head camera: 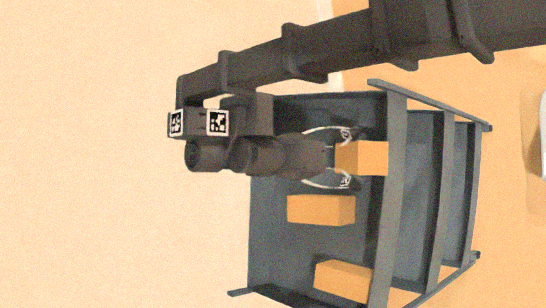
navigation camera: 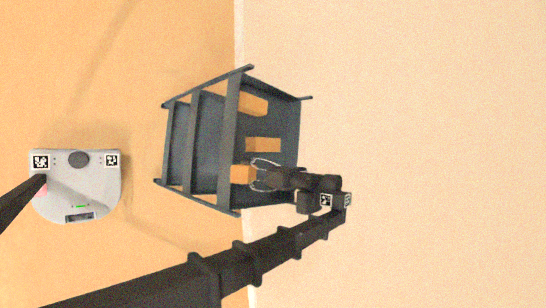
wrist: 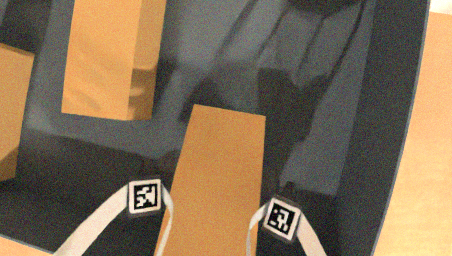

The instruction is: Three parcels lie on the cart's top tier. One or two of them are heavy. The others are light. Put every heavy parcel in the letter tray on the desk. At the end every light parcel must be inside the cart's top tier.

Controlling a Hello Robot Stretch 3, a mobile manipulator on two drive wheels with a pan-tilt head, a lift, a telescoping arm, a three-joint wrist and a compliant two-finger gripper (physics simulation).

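Places are measured from the robot's base along level axes (x back, y right, z up), in metres.
Pixels of known places: robot's base, origin of its link: [navigation camera: 78,159].
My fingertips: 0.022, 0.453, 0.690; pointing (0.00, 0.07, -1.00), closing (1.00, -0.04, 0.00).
For each thing: its top centre in the pictures, then the offset to it from my fingertips, as dx, dy, dz. "pt": a spot on its surface instead.
- second parcel, centre of its top: [head camera: 311,210] [navigation camera: 268,144] -0.094, +0.102, +0.025
- third parcel, centre of its top: [head camera: 340,283] [navigation camera: 254,103] -0.232, +0.027, +0.025
- grey cart, a spot on its surface: [head camera: 391,200] pt -0.073, -0.069, +0.011
My gripper [head camera: 352,157] [navigation camera: 253,175] [wrist: 218,175] is shut on an orange parcel [head camera: 372,158] [navigation camera: 241,174] [wrist: 222,150] over the cart's top tier. The parcel's outer end is close to the tier's rim on the side toward my base; whether it touches the rim or the tier floor is unclear. A second parcel [head camera: 320,209] [navigation camera: 262,145] [wrist: 100,60] lies beside it, apart, near the middle of the tier. A third parcel [head camera: 344,280] [navigation camera: 254,105] [wrist: 12,115] lies toward the other end. The letter tray and desk do not show.
The grey cart [head camera: 391,200] [navigation camera: 231,130] [wrist: 395,75] has raised rims around its top tier and lower tiers beneath. My wheeled base [navigation camera: 102,200] stands to its left in the navigation view. My arm [head camera: 330,50] [navigation camera: 200,270] runs past the cart's end.
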